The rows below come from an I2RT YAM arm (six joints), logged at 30 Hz.
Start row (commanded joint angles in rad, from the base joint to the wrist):
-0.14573 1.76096 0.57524 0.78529 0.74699 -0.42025
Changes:
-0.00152 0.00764 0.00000 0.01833 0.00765 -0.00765
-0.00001 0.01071 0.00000 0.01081 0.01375 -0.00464
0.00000 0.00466 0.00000 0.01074 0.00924 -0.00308
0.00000 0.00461 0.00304 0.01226 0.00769 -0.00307
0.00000 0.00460 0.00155 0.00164 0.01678 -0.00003
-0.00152 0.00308 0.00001 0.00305 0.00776 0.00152
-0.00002 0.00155 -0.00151 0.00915 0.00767 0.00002
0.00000 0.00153 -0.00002 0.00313 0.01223 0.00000
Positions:
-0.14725 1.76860 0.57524 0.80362 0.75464 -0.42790
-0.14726 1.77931 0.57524 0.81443 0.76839 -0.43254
-0.14726 1.78397 0.57524 0.82517 0.77763 -0.43562
-0.14726 1.78858 0.57828 0.83743 0.78532 -0.43869
-0.14726 1.79318 0.57983 0.83907 0.80210 -0.43872
-0.14878 1.79626 0.57984 0.84212 0.80986 -0.43720
-0.14880 1.79781 0.57833 0.85127 0.81753 -0.43718
-0.14880 1.79934 0.57831 0.85440 0.82976 -0.43718

